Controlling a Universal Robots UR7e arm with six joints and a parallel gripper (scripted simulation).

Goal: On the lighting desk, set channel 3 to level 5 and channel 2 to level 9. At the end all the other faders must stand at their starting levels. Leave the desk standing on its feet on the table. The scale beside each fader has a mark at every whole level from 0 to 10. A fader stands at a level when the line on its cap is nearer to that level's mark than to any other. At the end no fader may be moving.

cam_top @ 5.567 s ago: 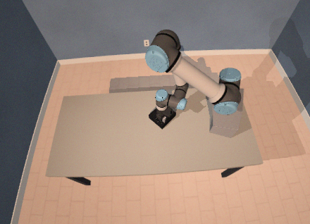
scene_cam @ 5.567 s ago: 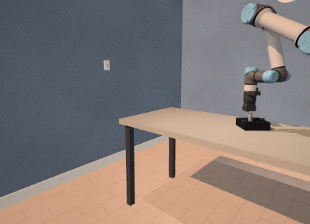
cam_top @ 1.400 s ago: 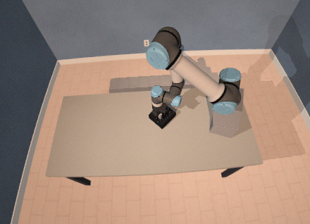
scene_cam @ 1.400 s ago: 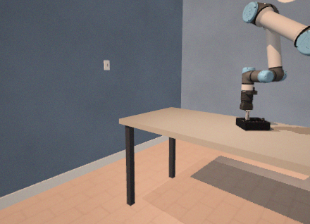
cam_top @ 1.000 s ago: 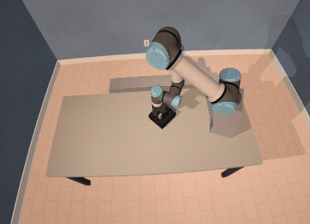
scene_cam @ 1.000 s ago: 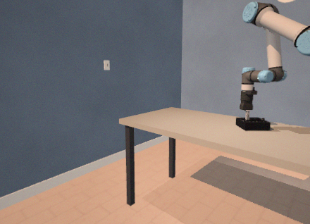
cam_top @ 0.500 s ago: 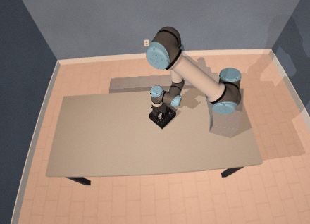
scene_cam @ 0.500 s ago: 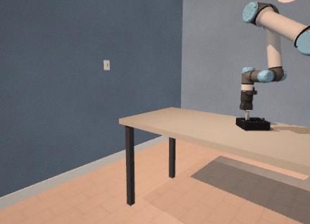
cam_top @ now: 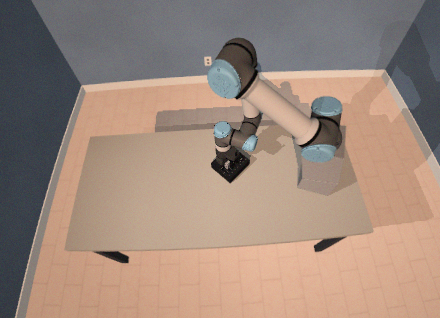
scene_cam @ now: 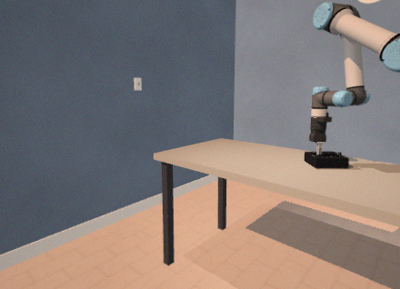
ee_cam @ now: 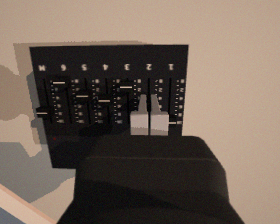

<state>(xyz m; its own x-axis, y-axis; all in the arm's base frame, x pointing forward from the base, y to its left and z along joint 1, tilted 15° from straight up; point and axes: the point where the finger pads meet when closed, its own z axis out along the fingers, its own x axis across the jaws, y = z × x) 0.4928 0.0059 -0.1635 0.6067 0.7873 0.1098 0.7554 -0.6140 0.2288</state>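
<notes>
Now: hand 30 mm past the channel 3 fader cap and 10 mm above it. From my hand the other things lie so: channel 1 fader cap 30 mm ahead, 10 mm to the left, 10 mm below; then channel 4 fader cap 30 mm behind, 30 mm to the right, 10 mm below; then channel 5 fader cap 50 mm behind, 40 mm to the right, 10 mm below.
</notes>
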